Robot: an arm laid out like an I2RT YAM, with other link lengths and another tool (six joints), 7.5 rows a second.
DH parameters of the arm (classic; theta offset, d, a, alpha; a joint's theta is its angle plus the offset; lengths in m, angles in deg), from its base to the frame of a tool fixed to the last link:
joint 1: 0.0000 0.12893 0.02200 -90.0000
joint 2: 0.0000 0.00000 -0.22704 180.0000
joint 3: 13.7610 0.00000 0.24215 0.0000
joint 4: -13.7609 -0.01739 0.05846 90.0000
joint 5: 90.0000 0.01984 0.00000 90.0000
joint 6: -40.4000 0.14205 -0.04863 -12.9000
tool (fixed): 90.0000 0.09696 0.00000 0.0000
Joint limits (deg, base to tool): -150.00..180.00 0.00..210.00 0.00..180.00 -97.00..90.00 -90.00..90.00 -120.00..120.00
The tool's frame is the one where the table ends.
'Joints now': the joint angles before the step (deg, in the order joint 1, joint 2, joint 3, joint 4, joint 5, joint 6). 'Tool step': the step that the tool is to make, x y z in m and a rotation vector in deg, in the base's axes. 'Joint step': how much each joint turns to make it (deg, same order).
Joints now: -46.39, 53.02, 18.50, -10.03, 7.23, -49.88
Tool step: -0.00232, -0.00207, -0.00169, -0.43, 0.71, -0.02
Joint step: -0.11, 0.60, -0.26, 0.77, 0.50, -0.65
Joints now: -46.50, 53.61, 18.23, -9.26, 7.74, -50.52
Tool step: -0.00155, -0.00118, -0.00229, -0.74, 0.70, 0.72
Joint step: -0.04, 0.04, -0.88, 1.15, 0.17, -1.27
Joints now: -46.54, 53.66, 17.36, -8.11, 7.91, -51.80
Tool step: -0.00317, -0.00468, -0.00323, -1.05, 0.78, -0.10
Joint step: -0.37, 1.07, -0.93, 2.38, 0.70, -1.12
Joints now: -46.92, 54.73, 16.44, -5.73, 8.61, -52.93
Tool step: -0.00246, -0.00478, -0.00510, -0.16, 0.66, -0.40
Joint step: -0.86, 2.58, -0.20, 2.56, 0.08, -0.75
